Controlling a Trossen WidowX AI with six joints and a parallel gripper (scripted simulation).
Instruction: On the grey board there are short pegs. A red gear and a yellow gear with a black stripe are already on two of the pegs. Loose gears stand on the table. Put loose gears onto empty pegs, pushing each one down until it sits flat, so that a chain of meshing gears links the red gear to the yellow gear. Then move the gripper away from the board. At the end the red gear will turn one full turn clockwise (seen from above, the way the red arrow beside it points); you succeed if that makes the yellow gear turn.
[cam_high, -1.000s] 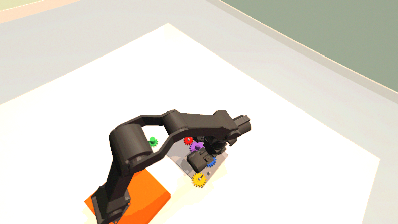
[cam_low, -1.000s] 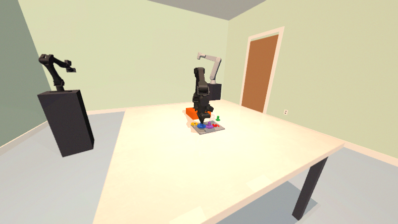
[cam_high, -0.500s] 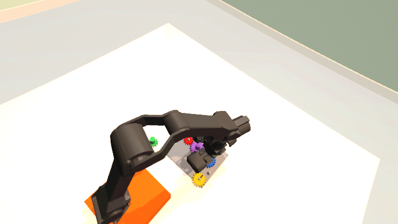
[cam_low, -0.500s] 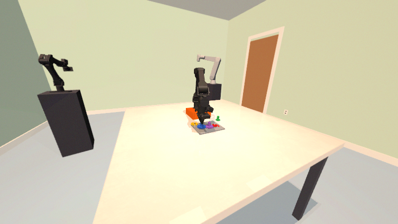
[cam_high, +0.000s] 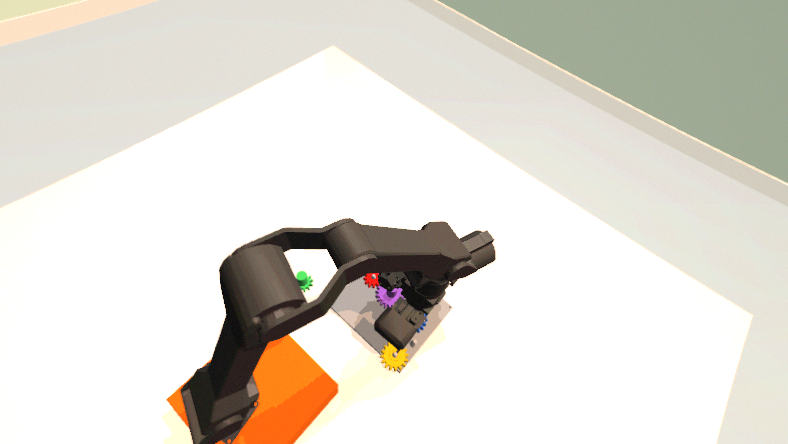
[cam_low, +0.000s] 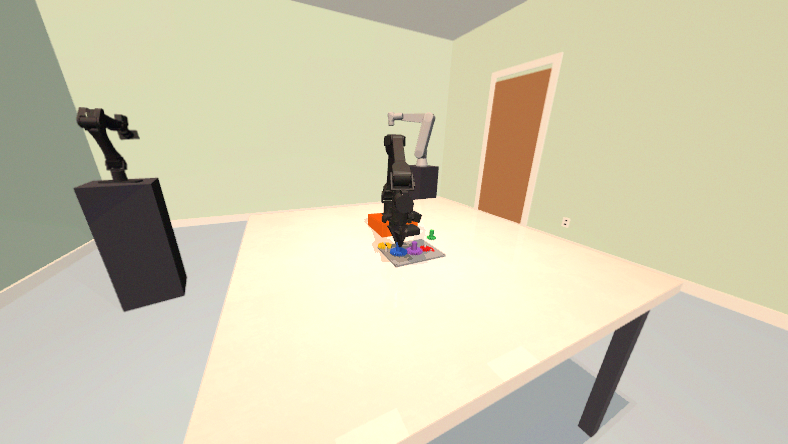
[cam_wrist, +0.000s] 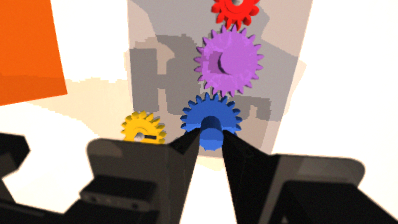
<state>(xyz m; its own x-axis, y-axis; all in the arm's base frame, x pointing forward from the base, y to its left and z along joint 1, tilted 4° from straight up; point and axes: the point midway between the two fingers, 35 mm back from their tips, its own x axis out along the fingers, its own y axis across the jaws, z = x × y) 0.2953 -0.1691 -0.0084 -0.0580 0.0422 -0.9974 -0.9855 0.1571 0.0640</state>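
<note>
My gripper tip is now 10 mm above the blue gear. From my gripper tip the other things lie so: yellow gear 80 mm behind, 10 mm to the right, 20 mm below; purple gear 20 mm ahead, 60 mm to the left, 20 mm below; grey board 60 mm to the left, 40 mm below.
</note>
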